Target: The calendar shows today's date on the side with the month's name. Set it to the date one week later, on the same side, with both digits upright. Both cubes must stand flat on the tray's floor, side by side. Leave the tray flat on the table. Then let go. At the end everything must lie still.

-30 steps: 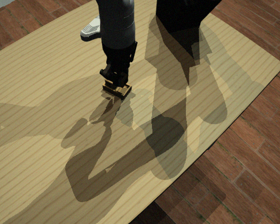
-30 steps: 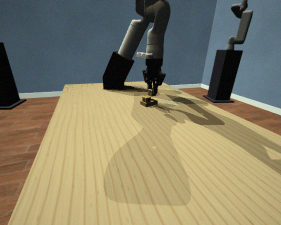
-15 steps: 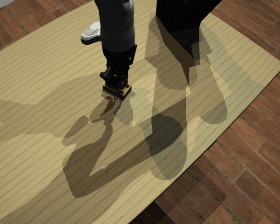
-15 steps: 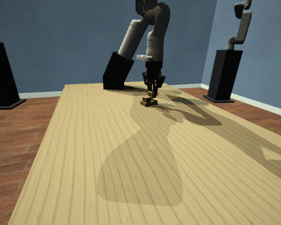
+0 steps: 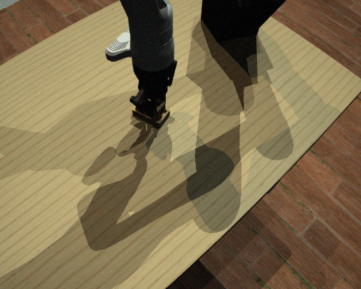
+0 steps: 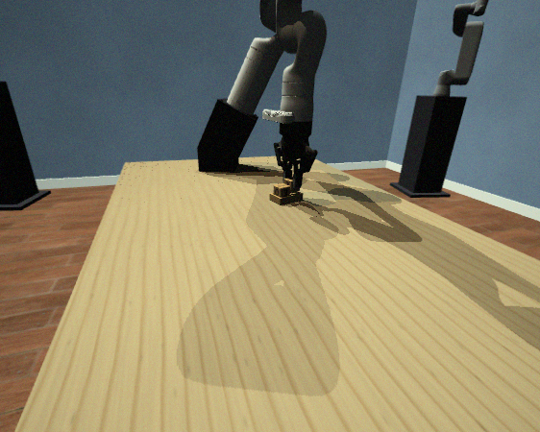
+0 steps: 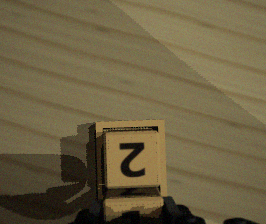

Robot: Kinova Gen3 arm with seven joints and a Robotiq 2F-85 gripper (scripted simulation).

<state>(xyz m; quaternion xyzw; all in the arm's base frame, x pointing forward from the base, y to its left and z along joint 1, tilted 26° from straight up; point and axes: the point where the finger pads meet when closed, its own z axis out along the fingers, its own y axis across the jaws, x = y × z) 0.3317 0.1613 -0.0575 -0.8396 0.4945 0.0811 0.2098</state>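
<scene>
The wooden tray is 10 mm ahead of my hand, 10 mm to the right of it and 40 mm below it. Round my hand: cube 20 mm ahead, 30 mm to the right, 30 mm below.
</scene>
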